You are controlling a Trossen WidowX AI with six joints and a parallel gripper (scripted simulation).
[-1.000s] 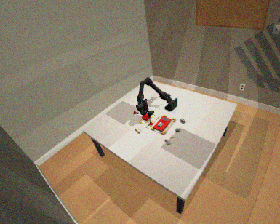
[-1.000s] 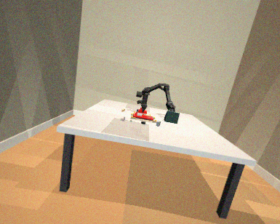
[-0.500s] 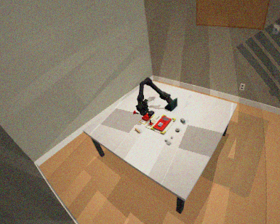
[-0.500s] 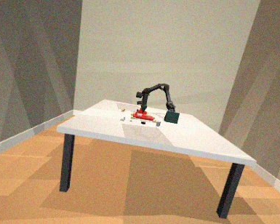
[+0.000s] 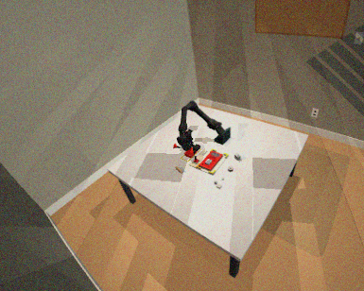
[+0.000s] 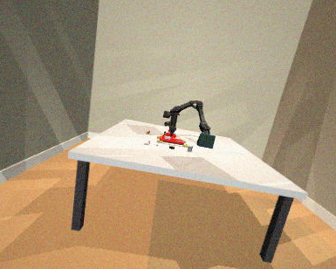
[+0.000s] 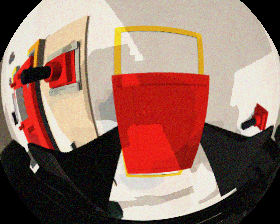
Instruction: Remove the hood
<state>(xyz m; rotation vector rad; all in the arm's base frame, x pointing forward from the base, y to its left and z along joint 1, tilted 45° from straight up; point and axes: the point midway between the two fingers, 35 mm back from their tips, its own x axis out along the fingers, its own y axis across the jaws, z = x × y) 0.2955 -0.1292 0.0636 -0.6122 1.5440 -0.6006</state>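
Right now my gripper tip is 1 cm below the red hood. From my gripper tip the other things lie so: tan block: 21 cm ahead, 4 cm to the left.
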